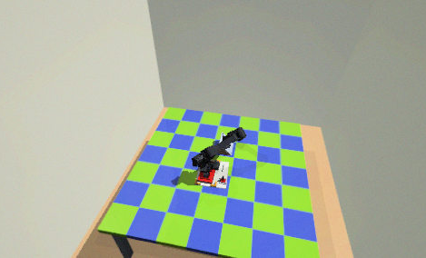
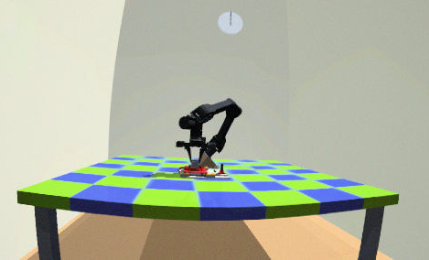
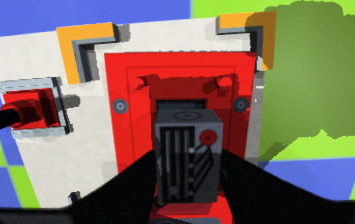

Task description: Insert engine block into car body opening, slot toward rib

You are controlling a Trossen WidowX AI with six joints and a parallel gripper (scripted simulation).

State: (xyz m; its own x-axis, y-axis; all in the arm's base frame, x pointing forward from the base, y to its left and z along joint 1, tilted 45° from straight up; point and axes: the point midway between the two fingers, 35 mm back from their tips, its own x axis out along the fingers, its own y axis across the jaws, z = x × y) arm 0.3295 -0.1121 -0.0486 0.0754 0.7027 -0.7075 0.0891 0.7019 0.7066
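My gripper tip is 1 cm above the grey engine block. Also, from my gripper tip: grey holder 3 cm ahead, 12 cm to the left, 2 cm below; then white-and-grey base plate 3 cm behind, 3 cm to the left, 5 cm below.
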